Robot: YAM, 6 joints.
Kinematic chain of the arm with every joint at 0, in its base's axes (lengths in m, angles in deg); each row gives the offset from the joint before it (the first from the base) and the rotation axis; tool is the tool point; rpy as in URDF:
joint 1: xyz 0 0 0.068 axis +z
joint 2: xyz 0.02 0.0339 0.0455 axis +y
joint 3: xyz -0.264 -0.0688 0 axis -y
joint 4: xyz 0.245 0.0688 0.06 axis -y
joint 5: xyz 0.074 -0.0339 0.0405 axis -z
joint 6: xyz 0.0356 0 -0.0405 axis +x
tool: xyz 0 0 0 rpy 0 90 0
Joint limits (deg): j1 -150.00..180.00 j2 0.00..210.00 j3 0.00..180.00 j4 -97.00..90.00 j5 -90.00..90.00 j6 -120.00..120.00
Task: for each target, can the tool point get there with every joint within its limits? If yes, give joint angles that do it. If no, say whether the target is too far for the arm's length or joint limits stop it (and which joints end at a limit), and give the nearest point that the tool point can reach.
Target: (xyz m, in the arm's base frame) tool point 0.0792 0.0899 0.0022
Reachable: yes | joints 53.17 152.91 42.56 -79.78 15.48 -14.51
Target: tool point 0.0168 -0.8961 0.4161
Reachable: no: too far | nearest point 0.0115 -0.6115 0.3178 | short by 0.301 m
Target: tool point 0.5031 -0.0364 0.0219
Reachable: yes | joints -3.52 154.68 83.77 74.81 8.79 -1.51
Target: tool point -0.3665 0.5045 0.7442
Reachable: no: too far | nearest point -0.2661 0.3663 0.5657 | short by 0.247 m
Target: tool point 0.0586 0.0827 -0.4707
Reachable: no: joint limits stop it (at a limit: joint 2) | nearest point 0.0790 0.1114 -0.3626 | short by 0.114 m
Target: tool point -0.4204 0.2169 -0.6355
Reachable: no: too far | nearest point -0.3309 0.1707 -0.3585 | short by 0.295 m
